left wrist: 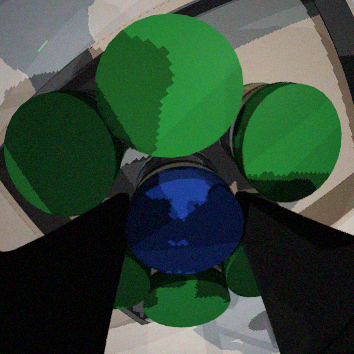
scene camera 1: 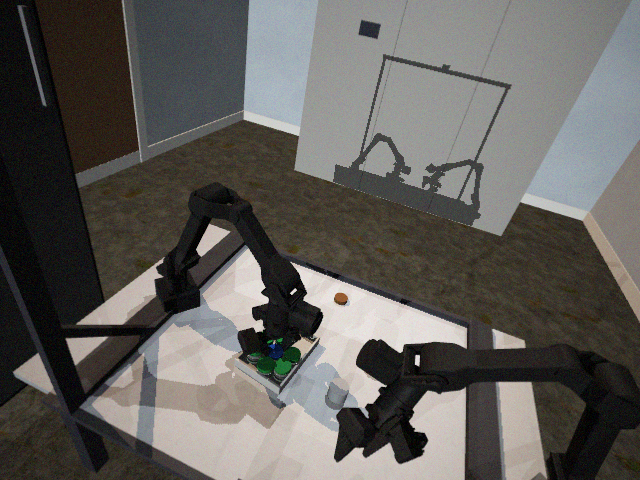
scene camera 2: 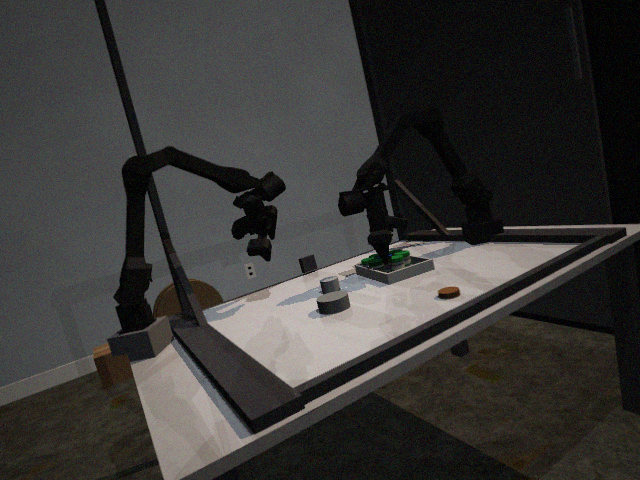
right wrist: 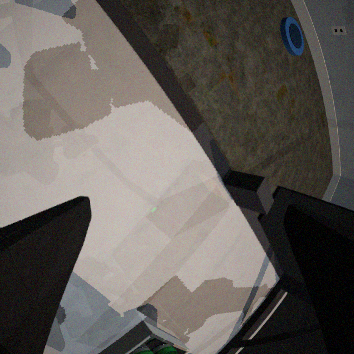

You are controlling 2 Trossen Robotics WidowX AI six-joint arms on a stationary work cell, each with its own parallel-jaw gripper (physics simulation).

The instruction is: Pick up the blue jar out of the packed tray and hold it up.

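Seen in the pictures: left gripper, fingertip midpoint: (left wrist: pixel 182 202) (scene camera 1: pixel 274 354) (scene camera 2: pixel 386 261); right gripper, fingertip midpoint: (scene camera 1: pixel 350 457) (scene camera 2: pixel 270 249) (right wrist: pixel 191 211); left arm's base, link origin: (scene camera 1: pixel 177 285) (scene camera 2: pixel 480 221); right arm's base, link origin: (scene camera 2: pixel 138 326).
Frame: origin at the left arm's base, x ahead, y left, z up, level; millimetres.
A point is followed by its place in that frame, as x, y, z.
Note:
The blue jar (scene camera 1: pixel 276 352) @[327, 154, -15] (left wrist: pixel 185 225) @[317, 153, -15] stands in the packed tray (scene camera 1: pixel 256 377) @[350, 88, -49] (scene camera 2: pixel 413 269) @[256, 264, -42], and its blue top shows in the left wrist view. Several green-topped jars (scene camera 1: pixel 282 367) @[374, 145, -15] (left wrist: pixel 170 85) @[271, 153, -15] stand close around it. My left gripper (scene camera 1: pixel 272 345) @[318, 154, -33] (scene camera 2: pixel 383 257) @[318, 154, -33] (left wrist: pixel 182 202) @[318, 154, -33] is partly open over the tray, with one finger on each side of the blue top and no grip on it. The lower part of the blue jar is hidden. My right gripper (scene camera 1: pixel 370 457) (scene camera 2: pixel 263 250) @[649, 126, 69] (right wrist: pixel 191 211) @[649, 126, 69] is wide open and empty, above the table away from the tray.
A light grey cylinder (scene camera 1: pixel 337 393) @[494, 234, -25] (scene camera 2: pixel 329 284) @[479, 275, -34] stands between the tray and my right gripper. A wider dark grey cylinder (scene camera 2: pixel 333 302) @[458, 441, -34] stands near it in scene camera 2. An orange disc (scene camera 1: pixel 340 298) @[213, 461, -48] (scene camera 2: pixel 448 292) @[213, 483, -48] lies near the dark table edge.

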